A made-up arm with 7 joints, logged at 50 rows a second.
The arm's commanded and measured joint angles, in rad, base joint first. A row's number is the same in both.
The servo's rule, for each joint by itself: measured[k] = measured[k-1] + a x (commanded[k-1-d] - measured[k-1]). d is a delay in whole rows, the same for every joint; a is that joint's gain. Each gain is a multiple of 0.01, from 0.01 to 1. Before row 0 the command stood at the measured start. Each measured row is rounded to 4 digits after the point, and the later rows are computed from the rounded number. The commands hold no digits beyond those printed.
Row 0, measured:
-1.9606, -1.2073, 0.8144, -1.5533, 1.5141, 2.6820, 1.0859
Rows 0 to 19, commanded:
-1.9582, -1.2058, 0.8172, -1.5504, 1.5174, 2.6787, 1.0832
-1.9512, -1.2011, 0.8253, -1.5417, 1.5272, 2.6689, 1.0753
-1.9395, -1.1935, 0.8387, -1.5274, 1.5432, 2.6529, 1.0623
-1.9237, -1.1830, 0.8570, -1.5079, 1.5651, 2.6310, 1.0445
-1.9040, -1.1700, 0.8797, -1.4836, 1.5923, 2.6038, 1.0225
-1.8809, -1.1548, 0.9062, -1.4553, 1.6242, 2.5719, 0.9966
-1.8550, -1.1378, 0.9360, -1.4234, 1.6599, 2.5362, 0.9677
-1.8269, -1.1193, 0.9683, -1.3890, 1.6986, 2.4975, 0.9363
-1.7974, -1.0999, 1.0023, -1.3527, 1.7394, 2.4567, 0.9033
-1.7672, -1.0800, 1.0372, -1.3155, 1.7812, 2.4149, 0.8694
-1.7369, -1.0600, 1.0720, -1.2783, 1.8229, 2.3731, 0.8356
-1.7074, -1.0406, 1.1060, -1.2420, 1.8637, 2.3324, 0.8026
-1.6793, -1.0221, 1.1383, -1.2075, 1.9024, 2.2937, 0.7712
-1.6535, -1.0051, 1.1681, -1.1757, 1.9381, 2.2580, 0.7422
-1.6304, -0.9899, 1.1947, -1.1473, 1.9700, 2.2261, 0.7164
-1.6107, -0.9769, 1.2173, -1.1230, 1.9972, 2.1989, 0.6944
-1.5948, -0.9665, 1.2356, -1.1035, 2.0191, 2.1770, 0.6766
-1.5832, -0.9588, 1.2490, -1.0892, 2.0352, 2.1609, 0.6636
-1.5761, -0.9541, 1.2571, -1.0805, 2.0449, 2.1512, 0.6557
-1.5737, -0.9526, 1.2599, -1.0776, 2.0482, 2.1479, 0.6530
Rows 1 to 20, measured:
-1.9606, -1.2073, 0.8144, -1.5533, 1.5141, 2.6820, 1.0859
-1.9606, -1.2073, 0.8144, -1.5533, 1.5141, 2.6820, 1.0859
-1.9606, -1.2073, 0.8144, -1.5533, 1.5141, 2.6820, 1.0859
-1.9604, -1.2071, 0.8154, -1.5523, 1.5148, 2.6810, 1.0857
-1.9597, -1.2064, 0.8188, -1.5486, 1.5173, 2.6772, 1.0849
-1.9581, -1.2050, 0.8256, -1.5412, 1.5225, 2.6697, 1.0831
-1.9553, -1.2026, 0.8363, -1.5295, 1.5310, 2.6577, 1.0800
-1.9512, -1.1990, 0.8511, -1.5134, 1.5433, 2.6410, 1.0754
-1.9456, -1.1941, 0.8698, -1.4931, 1.5595, 2.6196, 1.0691
-1.9384, -1.1879, 0.8923, -1.4687, 1.5796, 2.5937, 1.0610
-1.9295, -1.1804, 0.9181, -1.4408, 1.6034, 2.5639, 1.0510
-1.9189, -1.1715, 0.9467, -1.4100, 1.6306, 2.5307, 1.0392
-1.9068, -1.1614, 0.9775, -1.3769, 1.6607, 2.4948, 1.0256
-1.8932, -1.1502, 1.0096, -1.3424, 1.6931, 2.4571, 1.0104
-1.8783, -1.1381, 1.0424, -1.3073, 1.7272, 2.4184, 0.9938
-1.8624, -1.1253, 1.0750, -1.2724, 1.7622, 2.3797, 0.9760
-1.8457, -1.1121, 1.1067, -1.2386, 1.7974, 2.3420, 0.9573
-1.8285, -1.0987, 1.1366, -1.2066, 1.8319, 2.3061, 0.9380
-1.8111, -1.0853, 1.1640, -1.1773, 1.8650, 2.2729, 0.9185
-1.7938, -1.0722, 1.1883, -1.1515, 1.8958, 2.2432, 0.8991
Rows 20 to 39, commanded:
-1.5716, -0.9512, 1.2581, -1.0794, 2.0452, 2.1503, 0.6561
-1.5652, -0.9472, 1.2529, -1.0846, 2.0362, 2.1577, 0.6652
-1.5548, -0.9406, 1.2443, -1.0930, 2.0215, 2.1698, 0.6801
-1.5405, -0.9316, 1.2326, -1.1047, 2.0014, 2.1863, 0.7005
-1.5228, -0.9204, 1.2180, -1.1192, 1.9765, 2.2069, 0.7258
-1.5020, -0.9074, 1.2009, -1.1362, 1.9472, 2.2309, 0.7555
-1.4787, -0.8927, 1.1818, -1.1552, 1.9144, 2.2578, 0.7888
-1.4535, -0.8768, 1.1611, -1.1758, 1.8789, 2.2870, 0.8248
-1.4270, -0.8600, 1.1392, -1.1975, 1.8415, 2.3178, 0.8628
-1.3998, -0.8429, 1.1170, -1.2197, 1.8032, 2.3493, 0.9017
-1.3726, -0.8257, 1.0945, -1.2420, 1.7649, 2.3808, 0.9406
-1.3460, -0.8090, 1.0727, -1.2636, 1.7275, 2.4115, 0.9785
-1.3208, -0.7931, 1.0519, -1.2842, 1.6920, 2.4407, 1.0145
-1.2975, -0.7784, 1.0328, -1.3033, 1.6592, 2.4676, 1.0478
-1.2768, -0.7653, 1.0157, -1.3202, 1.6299, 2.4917, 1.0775
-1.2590, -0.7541, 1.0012, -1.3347, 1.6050, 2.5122, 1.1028
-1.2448, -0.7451, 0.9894, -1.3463, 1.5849, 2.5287, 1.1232
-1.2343, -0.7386, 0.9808, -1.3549, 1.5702, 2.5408, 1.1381
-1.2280, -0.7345, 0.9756, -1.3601, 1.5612, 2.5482, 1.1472
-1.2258, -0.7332, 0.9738, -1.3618, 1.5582, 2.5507, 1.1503
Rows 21 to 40, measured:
-1.7770, -1.0597, 1.2089, -1.1297, 1.9237, 2.2177, 0.8803
-1.7609, -1.0481, 1.2253, -1.1125, 1.9479, 2.1971, 0.8623
-1.7459, -1.0376, 1.2371, -1.1003, 1.9680, 2.1818, 0.8456
-1.7320, -1.0281, 1.2442, -1.0930, 1.9834, 2.1720, 0.8304
-1.7187, -1.0192, 1.2472, -1.0901, 1.9940, 2.1676, 0.8172
-1.7056, -1.0106, 1.2462, -1.0911, 1.9995, 2.1683, 0.8062
-1.6924, -1.0019, 1.2416, -1.0959, 1.9999, 2.1739, 0.7977
-1.6788, -0.9929, 1.2336, -1.1041, 1.9952, 2.1841, 0.7919
-1.6647, -0.9835, 1.2225, -1.1153, 1.9856, 2.1986, 0.7890
-1.6498, -0.9735, 1.2087, -1.1293, 1.9714, 2.2170, 0.7890
-1.6341, -0.9629, 1.1925, -1.1456, 1.9529, 2.2387, 0.7919
-1.6175, -0.9516, 1.1744, -1.1638, 1.9306, 2.2632, 0.7976
-1.6001, -0.9396, 1.1549, -1.1834, 1.9051, 2.2899, 0.8059
-1.5819, -0.9271, 1.1344, -1.2039, 1.8771, 2.3181, 0.8167
-1.5630, -0.9141, 1.1134, -1.2248, 1.8472, 2.3471, 0.8296
-1.5436, -0.9008, 1.0925, -1.2456, 1.8162, 2.3761, 0.8444
-1.5239, -0.8873, 1.0722, -1.2658, 1.7848, 2.4045, 0.8607
-1.5041, -0.8739, 1.0530, -1.2848, 1.7538, 2.4315, 0.8780
-1.4845, -0.8607, 1.0354, -1.3023, 1.7240, 2.4565, 0.8960
-1.4653, -0.8480, 1.0198, -1.3177, 1.6962, 2.4789, 0.9142

